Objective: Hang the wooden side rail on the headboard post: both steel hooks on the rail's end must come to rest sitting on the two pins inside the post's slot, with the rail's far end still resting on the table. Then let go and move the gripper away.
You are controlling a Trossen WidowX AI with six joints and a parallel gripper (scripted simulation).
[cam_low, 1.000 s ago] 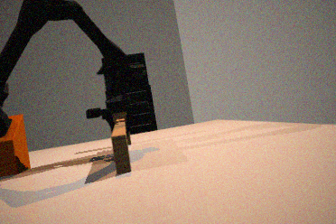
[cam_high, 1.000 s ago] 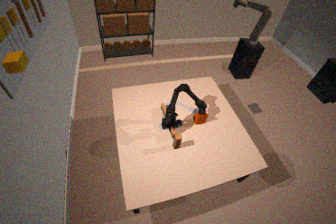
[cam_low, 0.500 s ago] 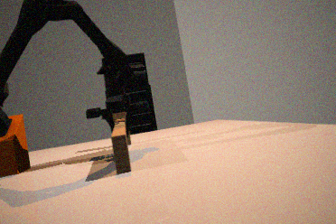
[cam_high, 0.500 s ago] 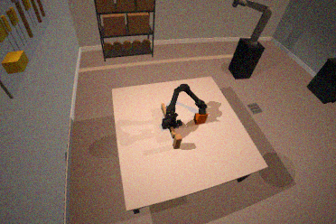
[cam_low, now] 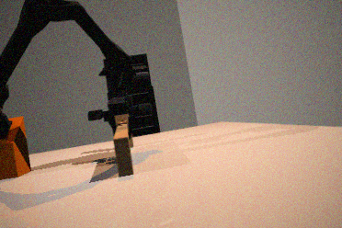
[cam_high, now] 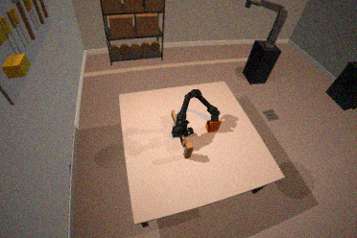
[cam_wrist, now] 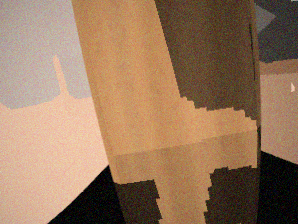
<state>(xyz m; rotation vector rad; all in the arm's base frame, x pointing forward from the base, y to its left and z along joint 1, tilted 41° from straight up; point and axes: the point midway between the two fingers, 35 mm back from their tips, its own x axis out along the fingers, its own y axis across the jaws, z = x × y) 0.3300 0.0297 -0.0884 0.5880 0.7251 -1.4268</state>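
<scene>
Right now my gripper tip is 10 mm past the wooden headboard post, 160 mm to the right of it and 40 mm below it.
</scene>
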